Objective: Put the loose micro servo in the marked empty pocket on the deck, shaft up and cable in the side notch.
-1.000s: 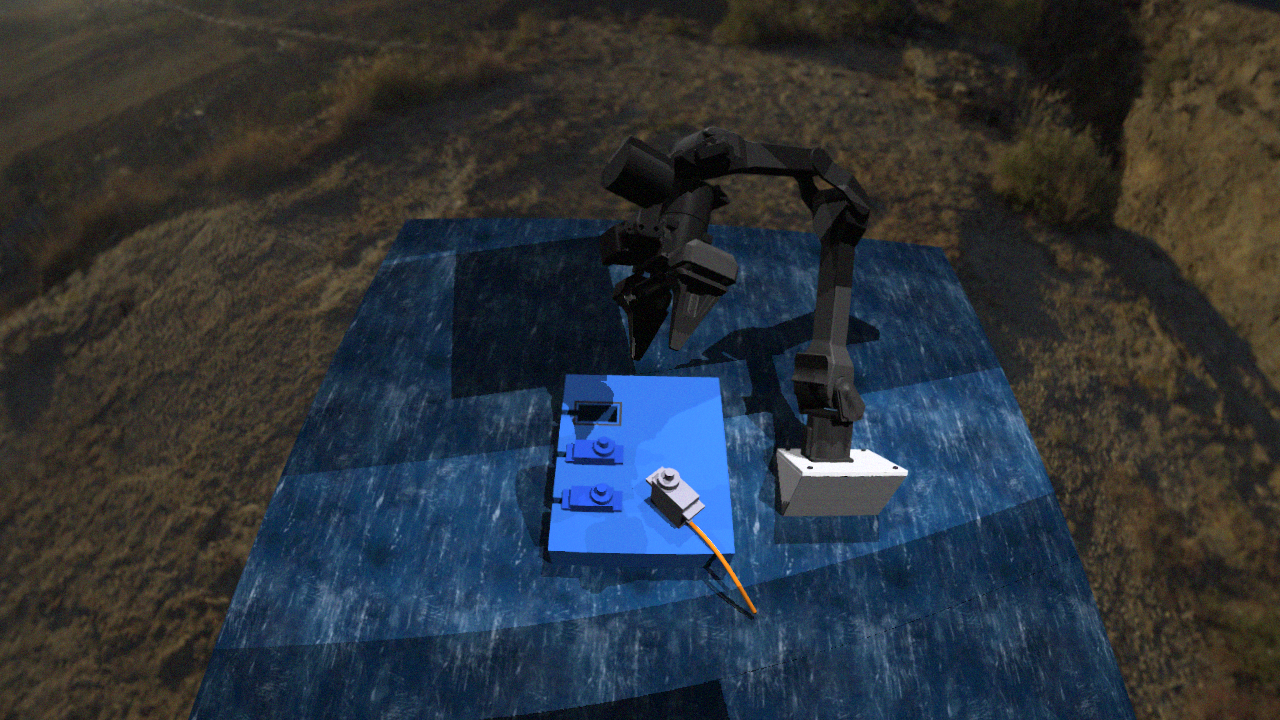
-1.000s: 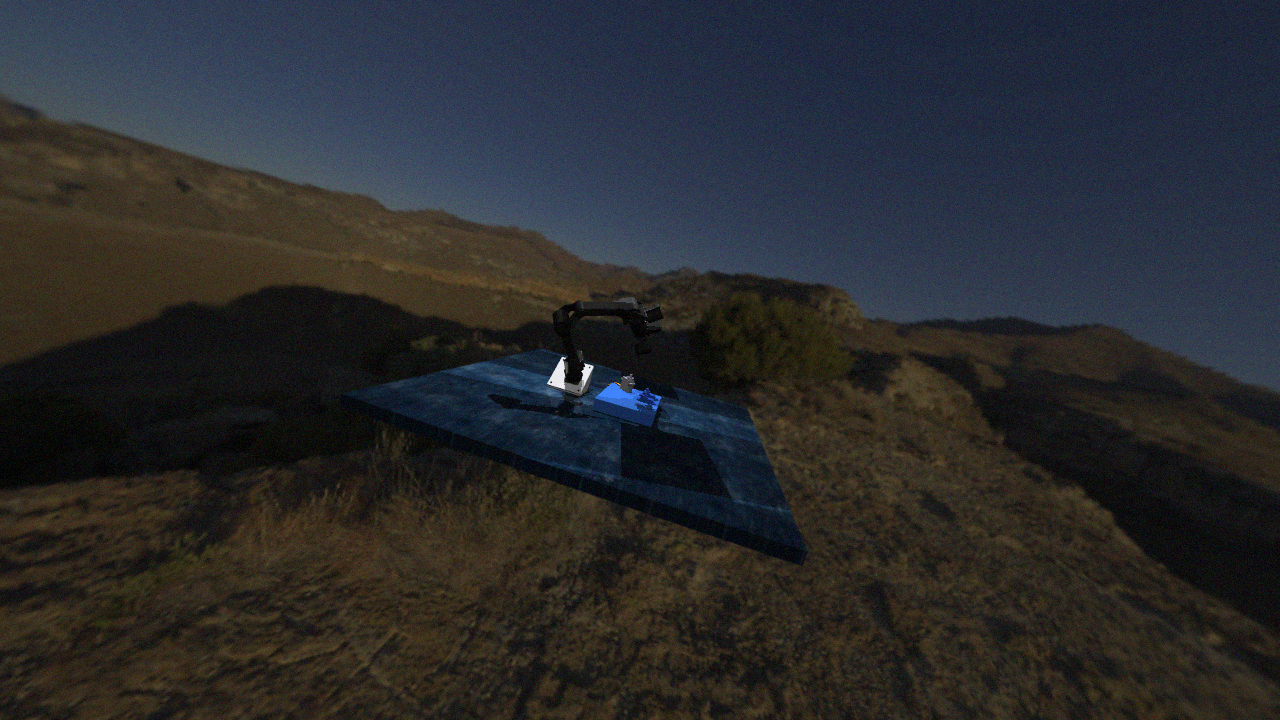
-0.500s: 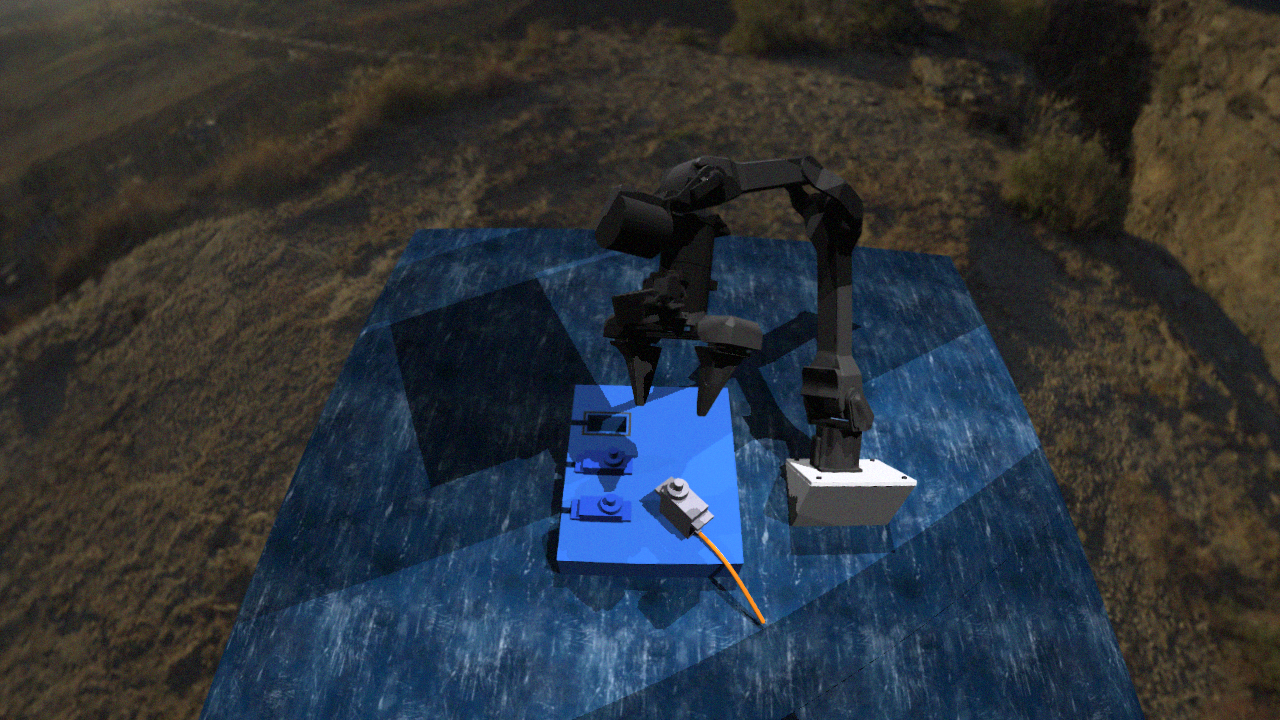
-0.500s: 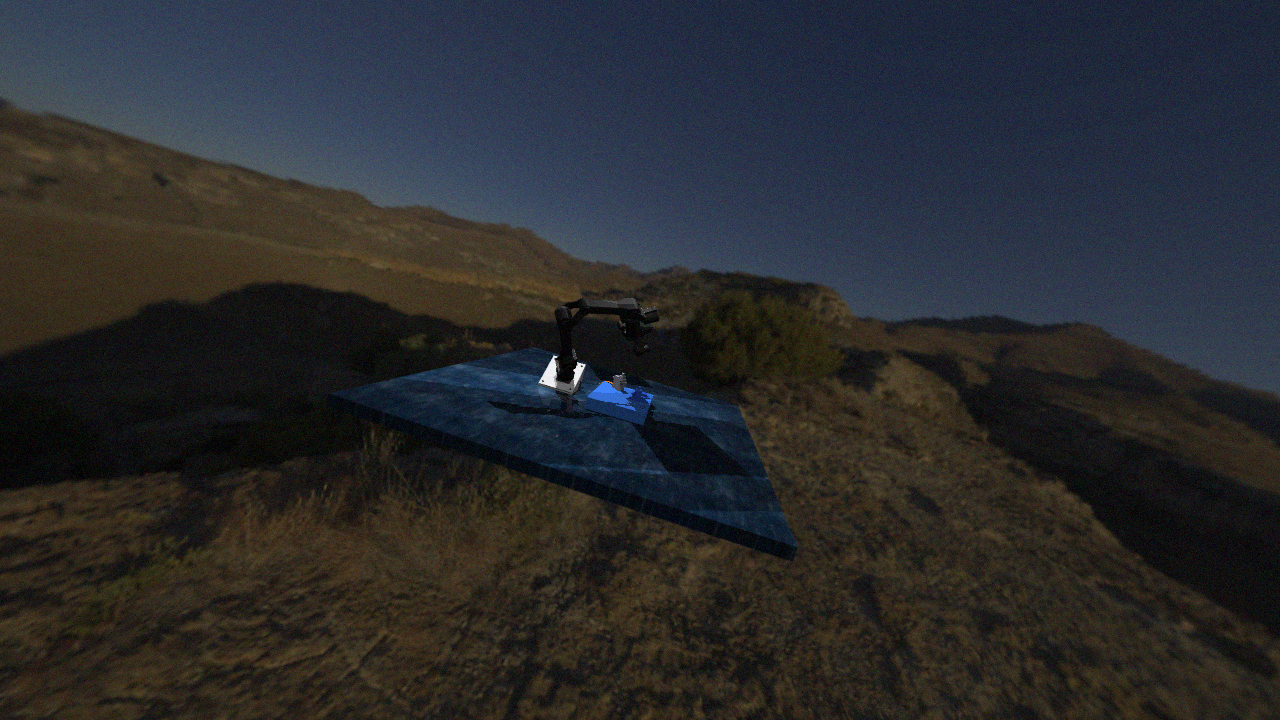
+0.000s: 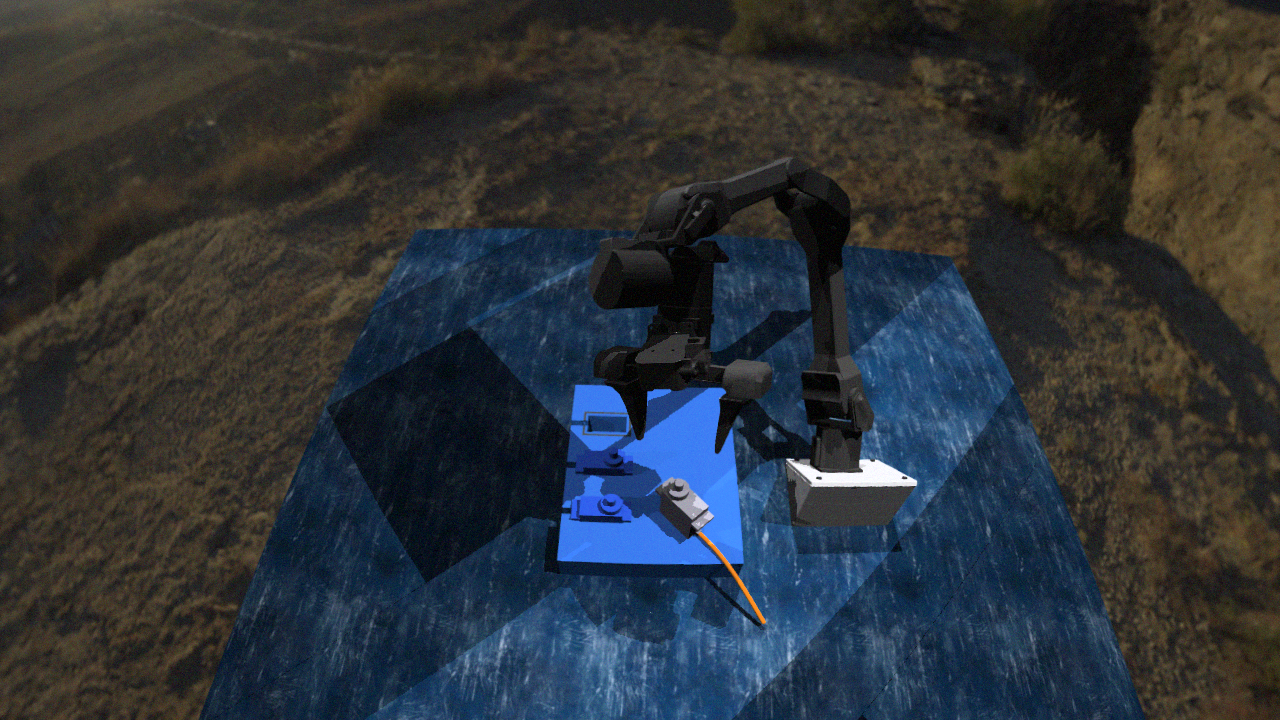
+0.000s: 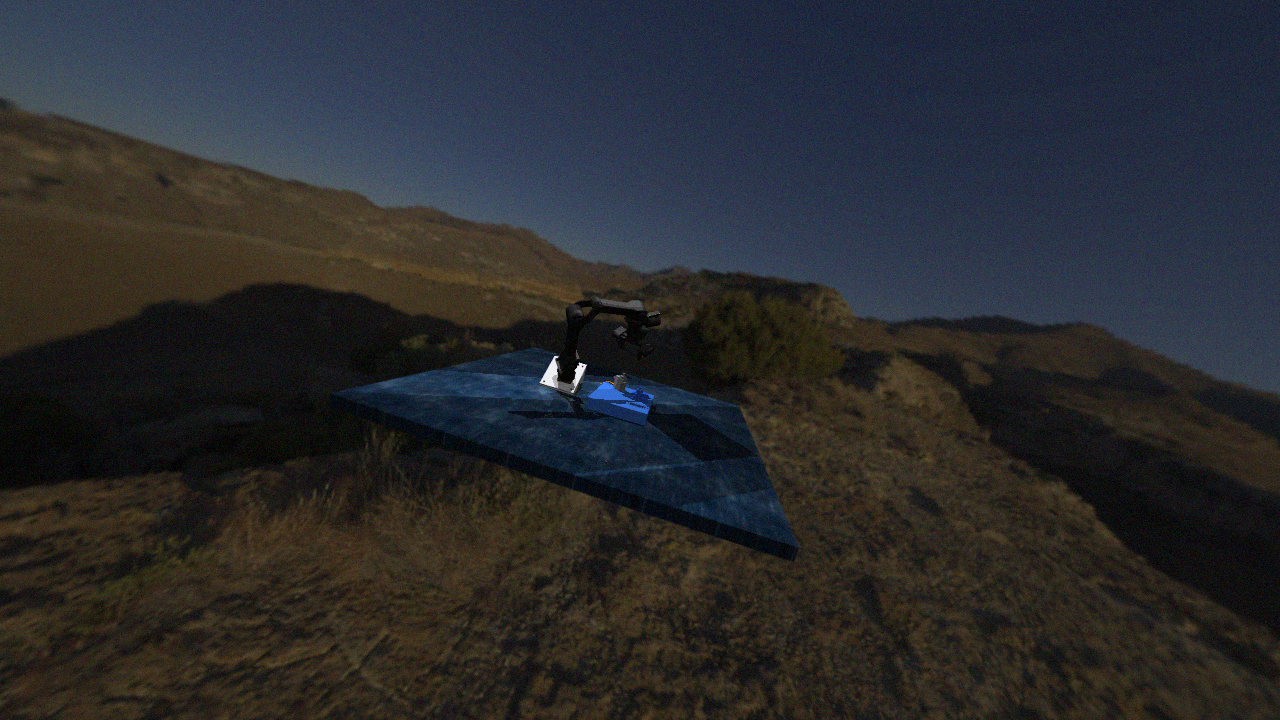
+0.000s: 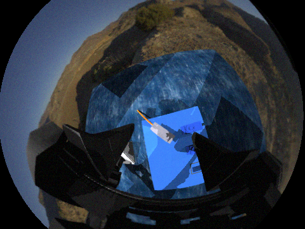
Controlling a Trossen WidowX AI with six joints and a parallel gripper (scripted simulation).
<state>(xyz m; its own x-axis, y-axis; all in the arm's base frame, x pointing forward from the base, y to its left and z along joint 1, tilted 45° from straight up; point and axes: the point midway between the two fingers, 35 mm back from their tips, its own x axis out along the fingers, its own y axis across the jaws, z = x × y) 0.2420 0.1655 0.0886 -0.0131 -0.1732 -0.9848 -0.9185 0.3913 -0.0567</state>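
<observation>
The blue deck is 190 mm below my gripper tip, 80 mm to the right of it and 20 mm behind it.
</observation>
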